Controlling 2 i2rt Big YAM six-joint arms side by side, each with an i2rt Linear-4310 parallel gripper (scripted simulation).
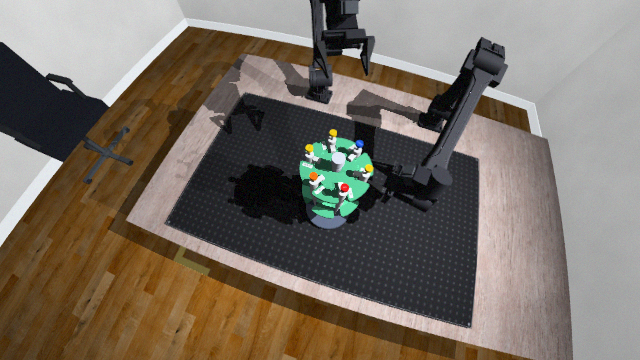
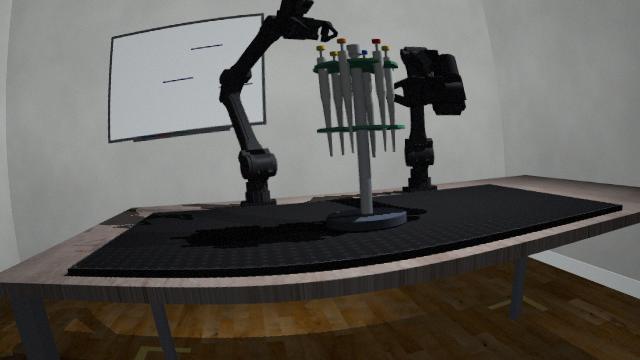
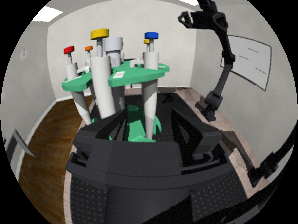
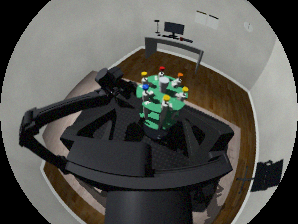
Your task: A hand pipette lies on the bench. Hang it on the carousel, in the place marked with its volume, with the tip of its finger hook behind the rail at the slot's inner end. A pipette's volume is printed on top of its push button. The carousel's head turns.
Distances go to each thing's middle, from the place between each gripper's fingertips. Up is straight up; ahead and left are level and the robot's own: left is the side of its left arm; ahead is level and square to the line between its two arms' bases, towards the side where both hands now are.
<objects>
Right now the blue-button pipette (image 3: 150, 87) is 4 cm to the right of my left hand and 1 cm below it. From my left hand the other things lie so: yellow-button pipette (image 3: 100, 66) (5 cm ahead, 2 cm to the right, 1 cm below).
My right gripper (image 1: 347, 76) is now 14 cm short of the blue-button pipette, 6 cm to the right of it and 20 cm above it. Round my right hand: yellow-button pipette: 19 cm ahead, 9 cm to the left, 20 cm below.
</objects>
